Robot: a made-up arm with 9 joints. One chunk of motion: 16 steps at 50 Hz.
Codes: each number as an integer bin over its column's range. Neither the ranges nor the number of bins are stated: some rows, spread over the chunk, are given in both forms.
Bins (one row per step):
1: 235 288 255 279 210 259
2: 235 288 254 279 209 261
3: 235 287 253 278 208 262
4: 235 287 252 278 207 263
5: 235 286 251 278 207 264
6: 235 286 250 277 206 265
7: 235 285 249 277 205 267
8: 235 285 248 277 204 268
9: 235 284 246 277 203 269
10: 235 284 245 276 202 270
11: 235 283 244 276 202 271
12: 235 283 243 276 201 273
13: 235 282 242 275 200 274
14: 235 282 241 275 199 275
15: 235 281 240 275 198 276
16: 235 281 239 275 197 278
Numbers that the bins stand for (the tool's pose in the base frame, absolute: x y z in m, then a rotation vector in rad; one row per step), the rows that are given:
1: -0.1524 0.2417 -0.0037 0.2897 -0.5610 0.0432
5: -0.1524 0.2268 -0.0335 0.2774 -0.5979 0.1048
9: -0.1524 0.2119 -0.0706 0.2651 -0.6473 0.1664
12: -0.1524 0.2045 -0.0930 0.2527 -0.6719 0.2158
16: -0.1524 0.1896 -0.1227 0.2404 -0.7212 0.2774
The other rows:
2: -0.1524 0.2417 -0.0112 0.2897 -0.5733 0.0678
3: -0.1524 0.2342 -0.0186 0.2774 -0.5856 0.0801
4: -0.1524 0.2342 -0.0260 0.2774 -0.5979 0.0925
6: -0.1524 0.2268 -0.0409 0.2651 -0.6103 0.1171
7: -0.1524 0.2194 -0.0483 0.2651 -0.6226 0.1418
8: -0.1524 0.2194 -0.0558 0.2651 -0.6349 0.1541
10: -0.1524 0.2119 -0.0781 0.2527 -0.6596 0.1788
11: -0.1524 0.2045 -0.0855 0.2527 -0.6596 0.1911
13: -0.1524 0.1971 -0.1004 0.2404 -0.6842 0.2281
14: -0.1524 0.1971 -0.1078 0.2404 -0.6966 0.2404
15: -0.1524 0.1896 -0.1153 0.2404 -0.7089 0.2527

